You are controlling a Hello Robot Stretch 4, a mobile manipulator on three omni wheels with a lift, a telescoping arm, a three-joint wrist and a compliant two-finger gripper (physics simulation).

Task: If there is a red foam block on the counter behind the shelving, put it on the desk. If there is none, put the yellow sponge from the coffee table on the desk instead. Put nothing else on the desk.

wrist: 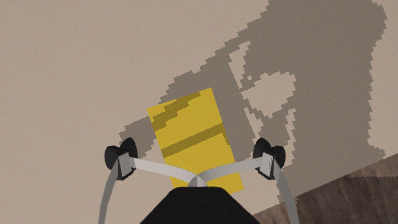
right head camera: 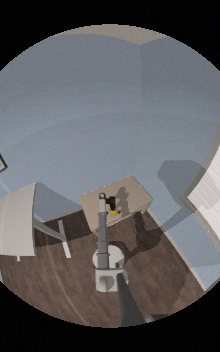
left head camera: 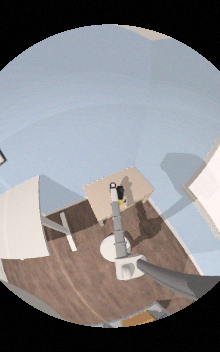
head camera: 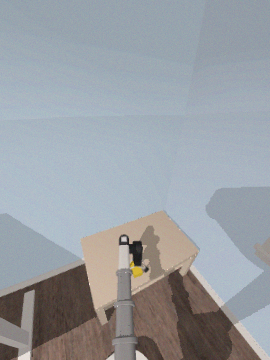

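Pixels of known places: gripper, fingertip midpoint: (wrist: 196, 151) (right head camera: 112, 212) (head camera: 136, 271); robot's base at its link origin: (left head camera: 114, 247).
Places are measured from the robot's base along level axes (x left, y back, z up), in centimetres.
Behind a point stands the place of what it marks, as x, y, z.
The yellow sponge (head camera: 137, 271) @[-9.6, -55.1, 46.7] (left head camera: 121, 202) @[-12.1, -54.5, 46.3] (right head camera: 113, 213) @[-10.0, -54.4, 46.3] (wrist: 192, 120) @[-8.6, -61.0, 46.7] lies flat on the light wooden coffee table (head camera: 105, 250) @[15.3, -74.7, 42.2] (left head camera: 95, 194) @[19.5, -70.9, 42.3] (right head camera: 89, 204) @[20.8, -70.4, 42.2] (wrist: 60, 60) @[5.8, -67.3, 42.2], near its front edge. In the wrist view it is slanted, and its near end is partly hidden by the gripper body. My gripper (wrist: 196, 151) @[-9.0, -57.1, 42.2] is open over the sponge, with one fingertip out past each long side and nothing held. The height of the fingertips above the table is hard to tell. No red foam block and no counter show in these views.
A white-topped table (left head camera: 22, 220) @[77.3, -19.0, 92.2] (right head camera: 17, 220) @[77.3, -20.5, 92.2] with T-shaped legs, perhaps the desk, stands at the left. Blue walls meet behind the coffee table. A white slatted panel (right head camera: 210, 185) @[-89.9, -33.0, 111.4] is at the right. An orange-brown surface (left head camera: 139, 319) shows at the bottom of the left head view.
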